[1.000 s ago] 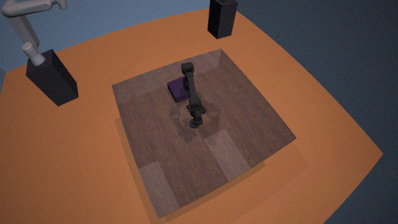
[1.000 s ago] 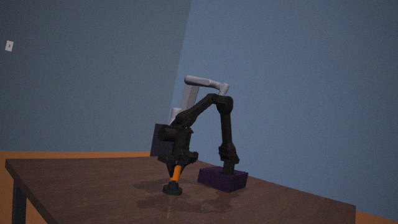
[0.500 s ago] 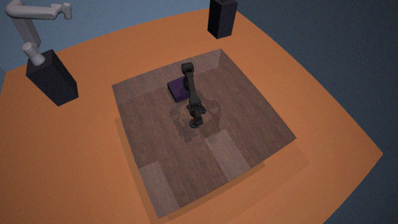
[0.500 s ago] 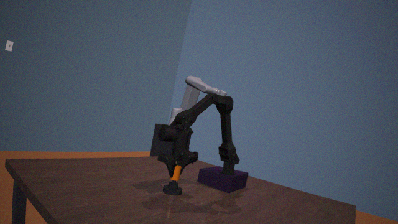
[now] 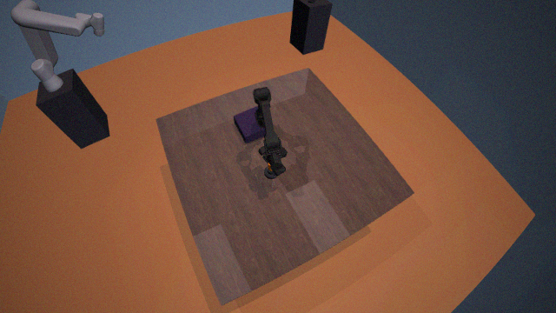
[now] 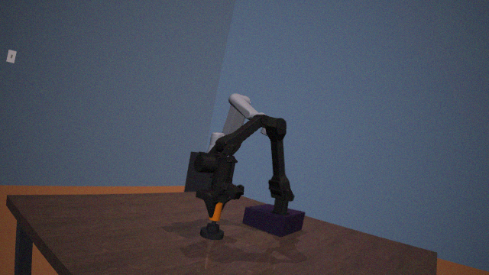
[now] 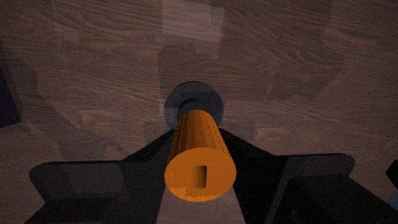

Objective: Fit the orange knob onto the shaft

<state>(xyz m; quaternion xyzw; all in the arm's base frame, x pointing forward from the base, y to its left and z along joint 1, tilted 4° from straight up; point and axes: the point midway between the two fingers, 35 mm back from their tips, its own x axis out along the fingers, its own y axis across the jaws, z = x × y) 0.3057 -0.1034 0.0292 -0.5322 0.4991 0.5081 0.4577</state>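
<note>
My gripper tip is now 2 cm below the orange knob. From my gripper tip the other things lie so: pedestal (4 cm below).
</note>
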